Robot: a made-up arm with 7 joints. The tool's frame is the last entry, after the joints.
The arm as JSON. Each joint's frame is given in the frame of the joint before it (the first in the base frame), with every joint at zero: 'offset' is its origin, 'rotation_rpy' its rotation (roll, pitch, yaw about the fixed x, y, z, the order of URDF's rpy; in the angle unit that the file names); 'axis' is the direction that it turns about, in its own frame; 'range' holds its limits. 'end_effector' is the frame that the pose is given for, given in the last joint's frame.
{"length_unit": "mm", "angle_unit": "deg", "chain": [
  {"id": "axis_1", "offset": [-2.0, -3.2, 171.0], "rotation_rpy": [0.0, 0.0, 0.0], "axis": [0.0, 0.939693, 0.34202], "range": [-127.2, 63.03]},
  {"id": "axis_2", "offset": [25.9, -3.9, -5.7], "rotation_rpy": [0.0, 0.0, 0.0], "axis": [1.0, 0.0, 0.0], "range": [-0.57, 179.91]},
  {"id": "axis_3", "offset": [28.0, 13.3, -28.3], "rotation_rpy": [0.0, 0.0, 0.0], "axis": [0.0, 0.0, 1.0], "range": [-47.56, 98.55]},
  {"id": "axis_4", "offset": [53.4, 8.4, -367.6], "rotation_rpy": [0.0, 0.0, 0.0], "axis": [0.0, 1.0, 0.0], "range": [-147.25, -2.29]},
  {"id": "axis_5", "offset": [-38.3, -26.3, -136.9], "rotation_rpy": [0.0, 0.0, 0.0], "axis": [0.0, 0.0, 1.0], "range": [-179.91, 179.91]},
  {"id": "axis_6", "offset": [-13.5, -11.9, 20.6], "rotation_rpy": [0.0, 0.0, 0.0], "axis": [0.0, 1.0, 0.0], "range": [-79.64, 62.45]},
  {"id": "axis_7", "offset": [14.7, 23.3, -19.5], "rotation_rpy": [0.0, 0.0, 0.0], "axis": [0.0, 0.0, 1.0], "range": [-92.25, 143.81]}
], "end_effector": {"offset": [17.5, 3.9, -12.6], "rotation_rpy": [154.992, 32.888, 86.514]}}
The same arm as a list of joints. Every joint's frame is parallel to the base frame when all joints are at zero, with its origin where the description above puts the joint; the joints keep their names.
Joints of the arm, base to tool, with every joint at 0 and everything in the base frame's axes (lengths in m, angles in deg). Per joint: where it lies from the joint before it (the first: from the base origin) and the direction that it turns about. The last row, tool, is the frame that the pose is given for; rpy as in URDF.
axis_1: axis 0 0.9397 0.342 xyz -0.002 -0.0032 0.171
axis_2: axis +x xyz 0.0259 -0.0039 -0.0057
axis_3: axis +z xyz 0.028 0.0133 -0.0283
axis_4: axis +y xyz 0.0534 0.0084 -0.3676
axis_5: axis +z xyz -0.0383 -0.0263 -0.1369
axis_6: axis +y xyz -0.0135 -0.0119 0.0206
axis_7: axis +z xyz 0.0147 0.0233 -0.0195
tool: xyz 0.0175 0.0039 -0.0126 rpy 154.99 32.89 86.51
Joint limits (deg, base to tool): -127.2..63.03 -0.57..179.91 -47.56..98.55 -147.25..-2.29 -179.91..179.91 -79.64..62.45 -92.25..143.81

